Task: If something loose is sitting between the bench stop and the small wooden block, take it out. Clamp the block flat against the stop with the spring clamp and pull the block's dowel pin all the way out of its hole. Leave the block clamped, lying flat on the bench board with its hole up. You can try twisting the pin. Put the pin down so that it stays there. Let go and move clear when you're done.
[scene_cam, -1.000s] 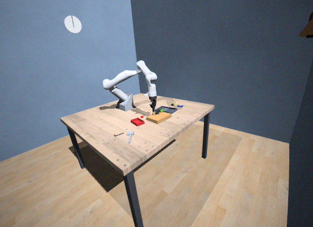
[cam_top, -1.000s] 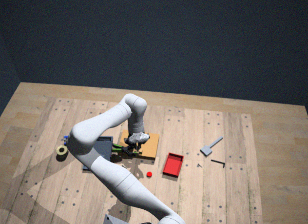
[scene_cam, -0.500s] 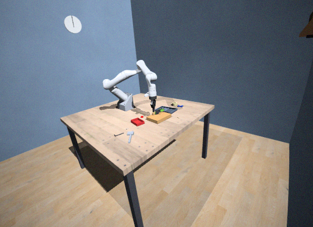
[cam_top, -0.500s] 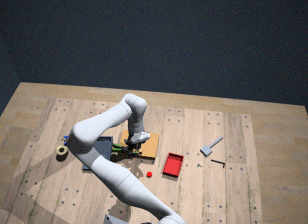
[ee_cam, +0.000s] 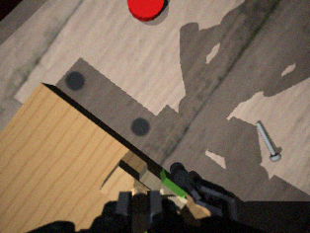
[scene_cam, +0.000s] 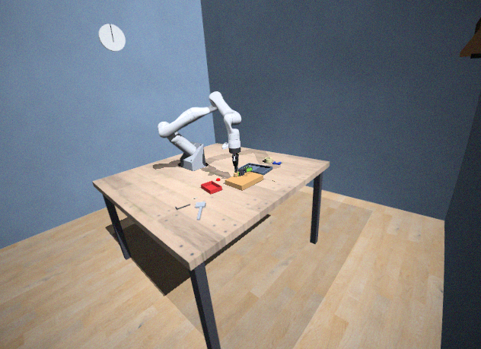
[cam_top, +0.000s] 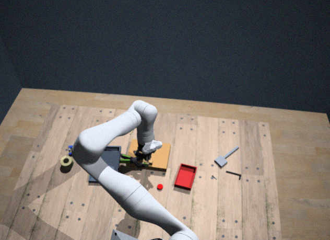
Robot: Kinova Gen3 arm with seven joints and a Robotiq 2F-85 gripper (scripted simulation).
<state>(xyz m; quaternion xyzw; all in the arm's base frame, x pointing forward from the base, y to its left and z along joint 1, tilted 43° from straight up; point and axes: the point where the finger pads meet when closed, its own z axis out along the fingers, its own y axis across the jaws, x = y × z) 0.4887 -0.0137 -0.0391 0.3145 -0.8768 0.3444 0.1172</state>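
The dowel pin is 2 cm below my hand. Also, from my hand: bench board (6 cm below, 6 cm ahead, 1 cm to the left); then wooden block (5 cm below); then red disc (10 cm behind, 8 cm to the right, 8 cm below).
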